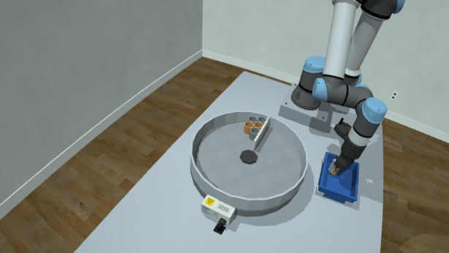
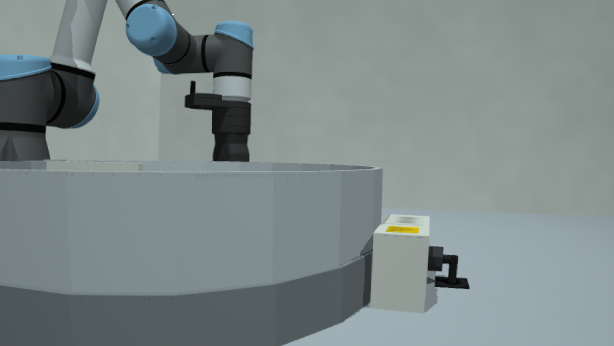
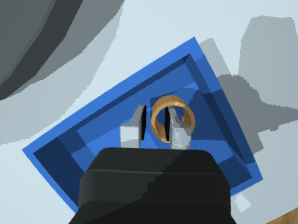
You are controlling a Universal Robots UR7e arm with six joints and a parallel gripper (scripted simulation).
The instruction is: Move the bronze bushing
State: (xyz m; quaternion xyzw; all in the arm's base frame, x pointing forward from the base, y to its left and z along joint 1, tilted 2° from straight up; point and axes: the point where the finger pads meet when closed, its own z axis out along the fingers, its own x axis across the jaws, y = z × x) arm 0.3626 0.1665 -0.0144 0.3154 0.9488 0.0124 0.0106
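Now: the blue crate 30 mm ahead of my hand, 30 mm to the left of it and 20 mm below it. From my hand the other things lie so: round grey turntable: 90 mm ahead, 330 mm to the right, 10 mm above.
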